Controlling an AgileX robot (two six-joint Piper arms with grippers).
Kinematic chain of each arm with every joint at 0, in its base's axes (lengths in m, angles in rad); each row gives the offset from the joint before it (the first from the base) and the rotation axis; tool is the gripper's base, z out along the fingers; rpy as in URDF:
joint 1: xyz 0 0 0.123 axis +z
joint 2: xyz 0 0 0 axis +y
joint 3: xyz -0.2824 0 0.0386 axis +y
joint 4: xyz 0.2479 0 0.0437 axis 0.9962 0 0.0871
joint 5: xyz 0 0 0 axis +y
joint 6: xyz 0.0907 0 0.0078 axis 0.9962 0 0.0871
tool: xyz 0 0 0 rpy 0 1.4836 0
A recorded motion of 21 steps. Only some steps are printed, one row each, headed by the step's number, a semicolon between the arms.
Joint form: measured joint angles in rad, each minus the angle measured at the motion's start. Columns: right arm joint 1, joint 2, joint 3, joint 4, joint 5, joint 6; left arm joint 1, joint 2, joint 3, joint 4, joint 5, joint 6.
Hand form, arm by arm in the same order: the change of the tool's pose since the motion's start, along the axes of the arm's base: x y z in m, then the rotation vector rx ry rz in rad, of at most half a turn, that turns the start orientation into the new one. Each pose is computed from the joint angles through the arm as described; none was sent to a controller.
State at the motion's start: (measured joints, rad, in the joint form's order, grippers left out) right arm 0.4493 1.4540 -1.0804 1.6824 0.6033 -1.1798; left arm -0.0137 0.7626 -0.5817 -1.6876 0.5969 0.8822
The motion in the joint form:
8: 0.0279 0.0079 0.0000 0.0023 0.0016 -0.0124; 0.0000 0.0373 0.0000 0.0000 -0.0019 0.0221
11: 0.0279 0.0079 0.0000 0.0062 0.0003 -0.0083; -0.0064 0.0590 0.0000 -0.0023 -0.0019 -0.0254
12: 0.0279 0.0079 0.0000 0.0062 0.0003 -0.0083; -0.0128 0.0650 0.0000 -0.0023 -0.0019 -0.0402
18: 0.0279 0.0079 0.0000 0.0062 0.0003 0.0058; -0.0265 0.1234 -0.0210 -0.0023 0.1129 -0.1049
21: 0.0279 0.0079 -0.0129 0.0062 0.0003 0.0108; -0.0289 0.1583 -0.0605 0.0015 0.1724 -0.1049
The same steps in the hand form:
8: -0.0039 0.0084 -0.0024 -0.0069 -0.0026 0.0309; 0.0082 0.0000 -0.0058 0.0189 0.0249 0.0013
11: -0.0037 0.0083 -0.0023 -0.0020 0.0025 0.0279; 0.0125 -0.0011 -0.0091 -0.0219 0.0738 -0.0033
12: -0.0037 0.0083 -0.0023 -0.0020 0.0025 0.0279; 0.0134 -0.0021 -0.0101 -0.0336 0.0883 -0.0091
18: -0.0037 0.0083 -0.0023 0.0046 0.0147 0.0254; 0.0191 -0.0128 -0.0110 -0.0980 0.1550 -0.1324
21: -0.0030 0.0087 0.0019 0.0127 0.0075 0.0246; 0.0239 -0.0175 -0.0036 -0.1006 0.1463 -0.1945

